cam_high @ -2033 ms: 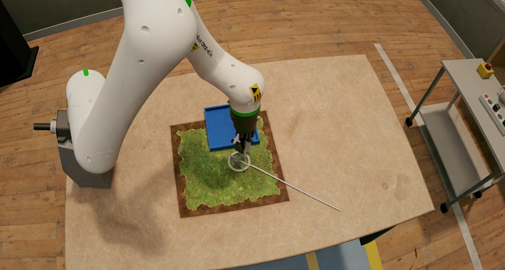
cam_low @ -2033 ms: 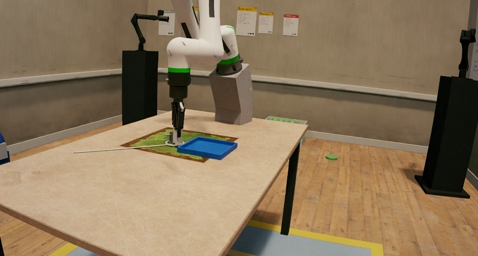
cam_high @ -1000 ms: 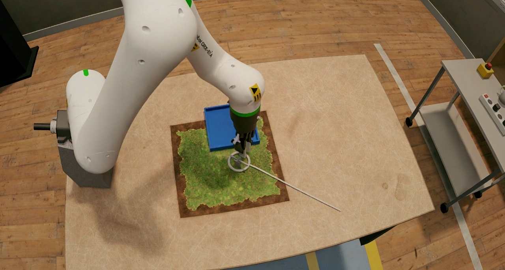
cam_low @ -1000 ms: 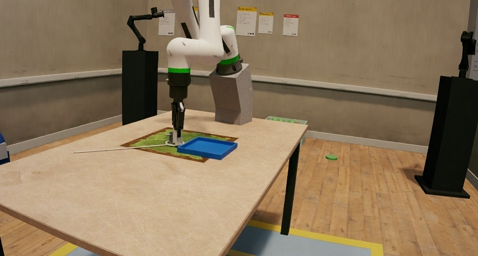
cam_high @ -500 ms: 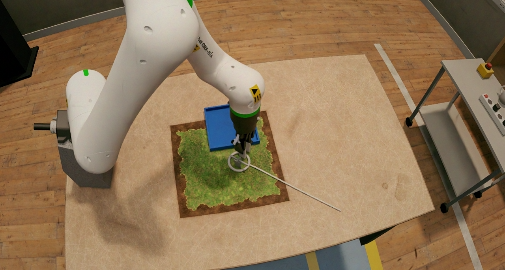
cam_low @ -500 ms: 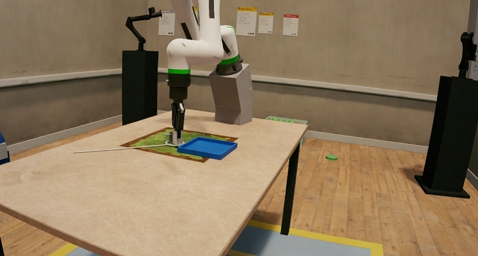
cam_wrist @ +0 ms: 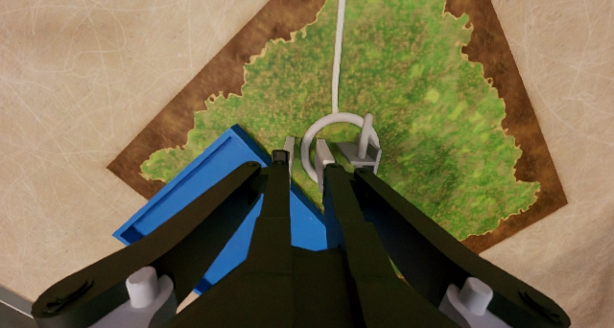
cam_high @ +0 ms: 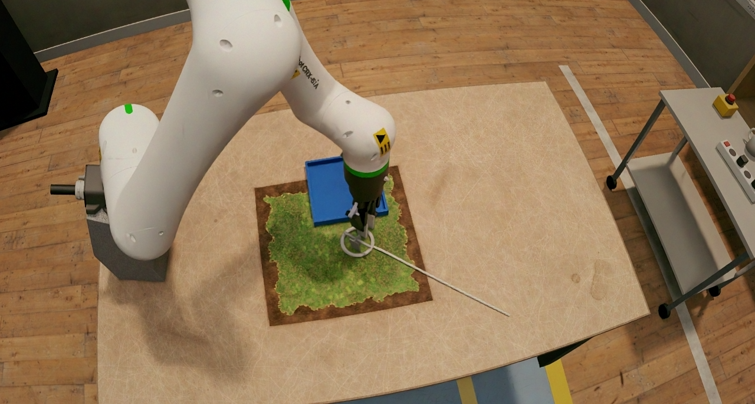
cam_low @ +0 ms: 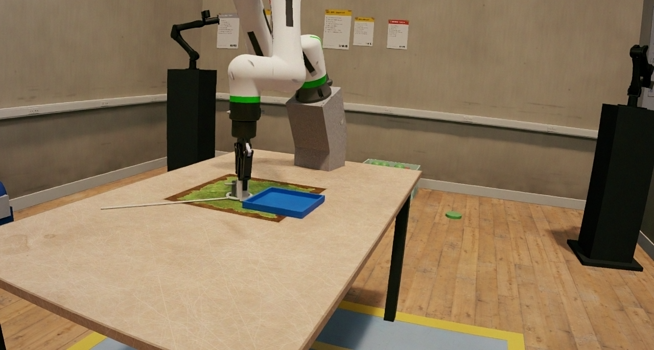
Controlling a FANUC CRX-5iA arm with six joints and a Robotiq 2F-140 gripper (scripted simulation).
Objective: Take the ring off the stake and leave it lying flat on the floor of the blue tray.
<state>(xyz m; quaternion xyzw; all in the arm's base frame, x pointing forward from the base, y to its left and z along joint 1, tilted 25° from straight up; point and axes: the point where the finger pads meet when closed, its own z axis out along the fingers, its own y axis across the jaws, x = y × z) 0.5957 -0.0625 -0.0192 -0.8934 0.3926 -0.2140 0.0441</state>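
The white ring lies 30 mm to the right of my hand, 30 mm below it and 30 mm behind it. The rest, counted from my hand: grey T-topped stake (40 mm to the right, 30 mm behind, 10 mm below); mat (80 mm behind, 50 mm below, 10 mm to the right); blue tray (130 mm to the left, 30 mm below, 20 mm behind).
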